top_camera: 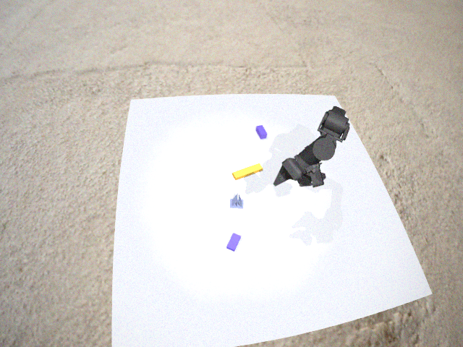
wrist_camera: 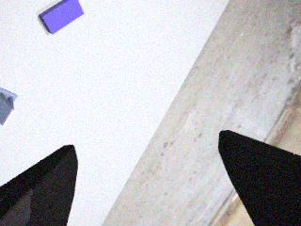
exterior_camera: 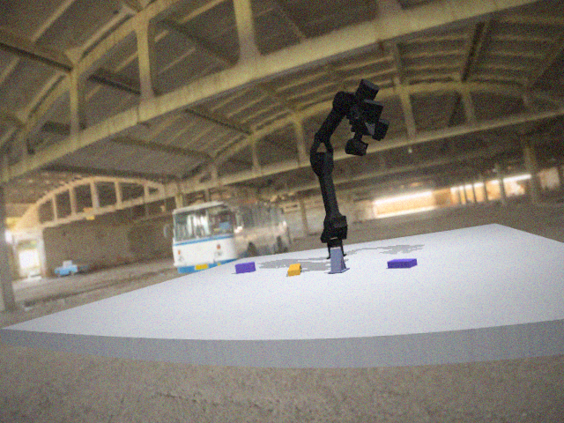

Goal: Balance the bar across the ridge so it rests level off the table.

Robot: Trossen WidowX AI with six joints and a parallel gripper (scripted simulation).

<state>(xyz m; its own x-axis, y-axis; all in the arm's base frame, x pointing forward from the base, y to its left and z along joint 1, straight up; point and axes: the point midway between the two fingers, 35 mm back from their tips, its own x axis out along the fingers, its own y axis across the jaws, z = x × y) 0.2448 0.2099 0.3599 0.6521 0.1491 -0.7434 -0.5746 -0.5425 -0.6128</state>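
Right now the bar is 33 cm below my gripper tip and 28 cm to the right of it.
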